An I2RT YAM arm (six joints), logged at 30 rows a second.
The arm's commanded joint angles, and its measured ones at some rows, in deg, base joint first. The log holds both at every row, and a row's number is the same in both.
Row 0, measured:
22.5 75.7 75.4 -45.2 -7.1 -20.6
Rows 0 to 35, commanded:
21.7 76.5 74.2 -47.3 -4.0 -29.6
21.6 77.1 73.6 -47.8 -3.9 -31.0
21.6 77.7 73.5 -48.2 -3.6 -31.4
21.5 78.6 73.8 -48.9 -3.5 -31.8
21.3 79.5 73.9 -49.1 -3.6 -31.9
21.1 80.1 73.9 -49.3 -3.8 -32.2
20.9 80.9 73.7 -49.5 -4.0 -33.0
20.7 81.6 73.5 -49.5 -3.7 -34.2
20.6 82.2 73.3 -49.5 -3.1 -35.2
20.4 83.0 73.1 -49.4 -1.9 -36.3
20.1 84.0 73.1 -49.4 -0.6 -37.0
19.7 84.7 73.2 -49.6 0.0 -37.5
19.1 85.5 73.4 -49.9 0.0 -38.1
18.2 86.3 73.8 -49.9 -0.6 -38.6
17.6 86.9 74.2 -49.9 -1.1 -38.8
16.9 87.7 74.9 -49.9 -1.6 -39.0
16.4 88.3 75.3 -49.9 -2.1 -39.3
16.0 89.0 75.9 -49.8 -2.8 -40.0
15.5 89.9 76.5 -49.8 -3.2 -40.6
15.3 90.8 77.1 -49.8 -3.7 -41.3
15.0 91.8 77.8 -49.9 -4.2 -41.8
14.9 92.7 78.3 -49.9 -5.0 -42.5
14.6 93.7 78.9 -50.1 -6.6 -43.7
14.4 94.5 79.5 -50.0 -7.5 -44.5
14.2 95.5 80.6 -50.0 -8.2 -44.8
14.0 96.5 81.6 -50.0 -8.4 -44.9
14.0 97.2 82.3 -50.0 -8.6 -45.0
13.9 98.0 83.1 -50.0 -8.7 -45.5
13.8 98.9 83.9 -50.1 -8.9 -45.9
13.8 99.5 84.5 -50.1 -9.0 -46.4
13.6 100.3 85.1 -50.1 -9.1 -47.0
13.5 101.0 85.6 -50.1 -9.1 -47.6
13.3 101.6 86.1 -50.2 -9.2 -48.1
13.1 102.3 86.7 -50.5 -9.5 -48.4
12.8 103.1 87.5 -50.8 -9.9 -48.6
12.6 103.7 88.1 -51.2 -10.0 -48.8
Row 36, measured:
13.5 102.1 85.4 -50.4 -8.3 -46.7
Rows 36 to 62, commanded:
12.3 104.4 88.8 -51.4 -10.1 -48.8
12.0 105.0 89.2 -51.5 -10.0 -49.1
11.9 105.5 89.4 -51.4 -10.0 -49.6
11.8 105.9 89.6 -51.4 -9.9 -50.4
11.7 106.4 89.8 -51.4 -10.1 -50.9
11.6 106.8 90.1 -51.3 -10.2 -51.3
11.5 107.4 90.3 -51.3 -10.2 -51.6
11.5 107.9 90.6 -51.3 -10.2 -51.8
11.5 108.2 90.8 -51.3 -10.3 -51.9
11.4 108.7 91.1 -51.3 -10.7 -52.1
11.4 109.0 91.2 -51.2 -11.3 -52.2
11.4 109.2 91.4 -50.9 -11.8 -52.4
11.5 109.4 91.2 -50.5 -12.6 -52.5
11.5 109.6 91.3 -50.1 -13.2 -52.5
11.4 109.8 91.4 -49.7 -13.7 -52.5
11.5 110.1 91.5 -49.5 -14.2 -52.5
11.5 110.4 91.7 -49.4 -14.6 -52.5
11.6 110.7 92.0 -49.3 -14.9 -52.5
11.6 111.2 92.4 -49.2 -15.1 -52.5
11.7 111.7 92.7 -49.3 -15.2 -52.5
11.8 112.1 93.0 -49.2 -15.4 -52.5
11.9 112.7 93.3 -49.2 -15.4 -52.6
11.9 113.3 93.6 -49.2 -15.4 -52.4
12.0 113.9 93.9 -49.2 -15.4 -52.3
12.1 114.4 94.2 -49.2 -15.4 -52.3
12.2 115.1 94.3 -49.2 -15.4 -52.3
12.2 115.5 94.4 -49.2 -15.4 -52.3
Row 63, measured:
11.7 113.6 92.9 -49.8 -13.8 -52.0
